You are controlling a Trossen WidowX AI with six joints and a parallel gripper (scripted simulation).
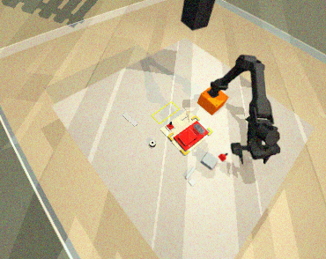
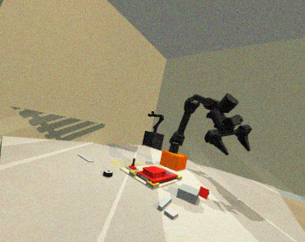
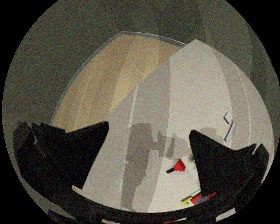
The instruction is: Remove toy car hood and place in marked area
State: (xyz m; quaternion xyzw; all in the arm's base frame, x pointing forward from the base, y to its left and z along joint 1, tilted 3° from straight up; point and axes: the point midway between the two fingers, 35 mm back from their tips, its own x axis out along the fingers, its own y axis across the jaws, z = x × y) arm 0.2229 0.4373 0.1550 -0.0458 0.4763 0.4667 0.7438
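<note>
My gripper tip is 31 cm to the left of the red hood, 18 cm above it and 10 cm short of it. From my gripper tip the other things lie so: black-and-white wheel: 39 cm to the right, 29 cm ahead, 21 cm below.
</note>
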